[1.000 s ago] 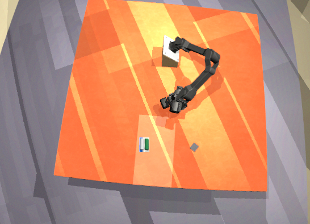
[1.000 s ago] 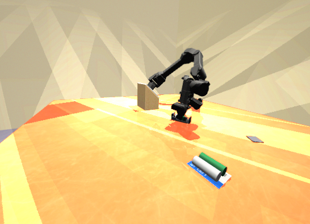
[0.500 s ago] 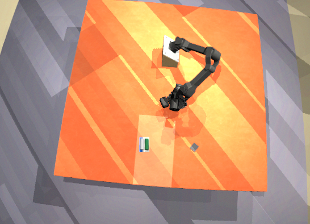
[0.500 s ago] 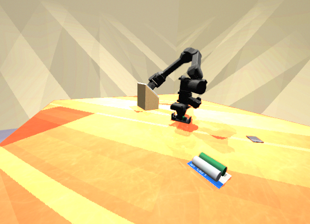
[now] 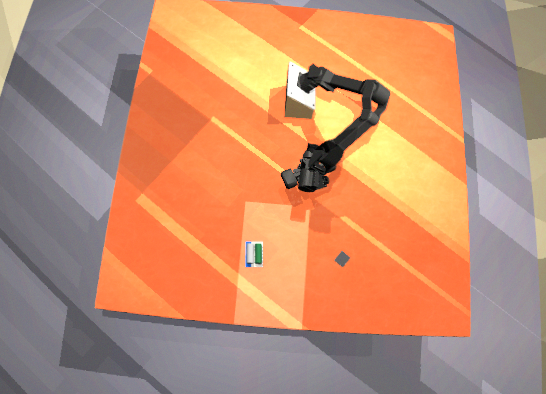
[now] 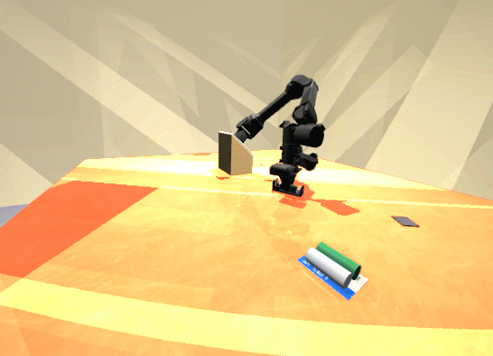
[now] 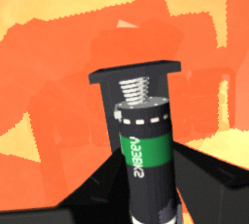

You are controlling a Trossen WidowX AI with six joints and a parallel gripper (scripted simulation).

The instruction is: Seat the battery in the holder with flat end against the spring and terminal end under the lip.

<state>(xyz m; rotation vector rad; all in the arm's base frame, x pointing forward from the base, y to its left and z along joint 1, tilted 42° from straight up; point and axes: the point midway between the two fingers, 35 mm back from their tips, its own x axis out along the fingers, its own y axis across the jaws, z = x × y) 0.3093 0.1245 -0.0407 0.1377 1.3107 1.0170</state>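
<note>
Now: the battery 1 cm above my gripper tip. Also, from my gripper tip: dark grey square (26 cm ahead, 16 cm to the left, 1 cm below); blue-and-white card (30 cm ahead, 14 cm to the right).
</note>
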